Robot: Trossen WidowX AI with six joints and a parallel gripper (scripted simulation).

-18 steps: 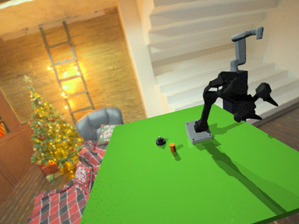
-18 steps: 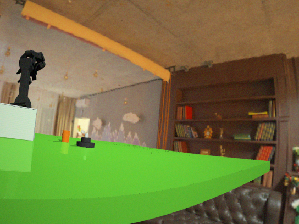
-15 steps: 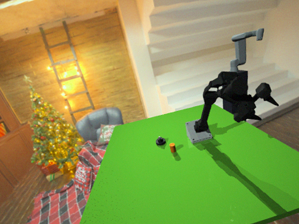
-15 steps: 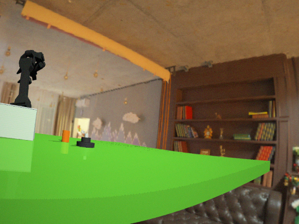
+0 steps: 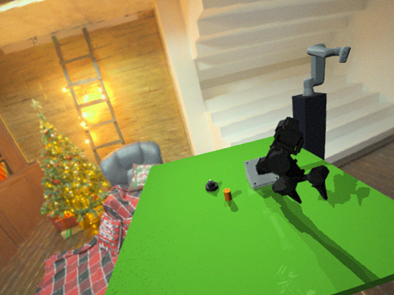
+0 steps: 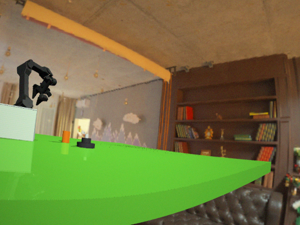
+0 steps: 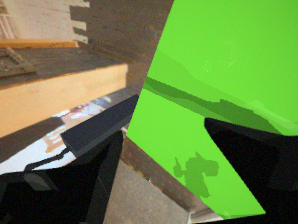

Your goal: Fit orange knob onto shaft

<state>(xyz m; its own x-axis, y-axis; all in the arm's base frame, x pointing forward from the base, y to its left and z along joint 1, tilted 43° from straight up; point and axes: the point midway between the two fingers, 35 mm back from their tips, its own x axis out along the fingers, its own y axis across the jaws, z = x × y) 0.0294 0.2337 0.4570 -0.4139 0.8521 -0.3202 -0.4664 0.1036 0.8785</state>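
The orange knob is 400 mm to the right of my gripper tip, 240 mm ahead of it and 190 mm below it. Round my gripper tip: dark round pedestal 550 mm to the right, 320 mm ahead, 200 mm below.
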